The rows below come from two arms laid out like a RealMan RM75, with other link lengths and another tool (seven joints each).
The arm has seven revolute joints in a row. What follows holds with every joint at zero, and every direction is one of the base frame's.
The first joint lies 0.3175 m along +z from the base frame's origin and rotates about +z.
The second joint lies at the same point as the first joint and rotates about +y.
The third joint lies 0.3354 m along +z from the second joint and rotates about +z.
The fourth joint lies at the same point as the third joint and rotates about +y.
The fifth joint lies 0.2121 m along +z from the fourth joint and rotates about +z.
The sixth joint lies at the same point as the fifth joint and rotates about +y.
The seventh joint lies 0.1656 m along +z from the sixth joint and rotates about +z.
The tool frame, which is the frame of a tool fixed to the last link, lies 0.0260 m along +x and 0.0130 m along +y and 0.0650 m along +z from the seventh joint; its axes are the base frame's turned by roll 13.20, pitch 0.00 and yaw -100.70 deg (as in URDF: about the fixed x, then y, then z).
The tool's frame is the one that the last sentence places.
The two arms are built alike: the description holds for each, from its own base.
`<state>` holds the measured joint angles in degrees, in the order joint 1, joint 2, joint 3, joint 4, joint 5, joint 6, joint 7, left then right.
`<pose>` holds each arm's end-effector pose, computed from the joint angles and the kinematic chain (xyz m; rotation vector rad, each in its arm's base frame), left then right.
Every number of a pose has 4 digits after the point. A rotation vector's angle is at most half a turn.
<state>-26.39 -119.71 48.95 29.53 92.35 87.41 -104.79 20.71 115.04 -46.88 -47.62 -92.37 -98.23 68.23</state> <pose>-0.2498 0.3975 -0.0189 0.4778 2.5375 0.4787 0.2903 0.3569 0.0282 -1.4437 -1.6448 0.3339</pose>
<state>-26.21 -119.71 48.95 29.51 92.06 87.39 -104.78 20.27 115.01 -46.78 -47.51 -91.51 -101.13 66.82</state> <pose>-0.2507 0.3973 -0.0180 0.4724 2.5352 0.4850 0.2857 0.3465 0.0300 -1.4060 -1.6647 0.3796</pose>
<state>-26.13 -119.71 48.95 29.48 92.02 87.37 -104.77 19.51 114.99 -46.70 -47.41 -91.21 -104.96 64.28</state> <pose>-0.2513 0.3970 -0.0180 0.4699 2.5354 0.4863 0.2832 0.3307 0.0308 -1.3576 -1.7046 0.4325</pose>
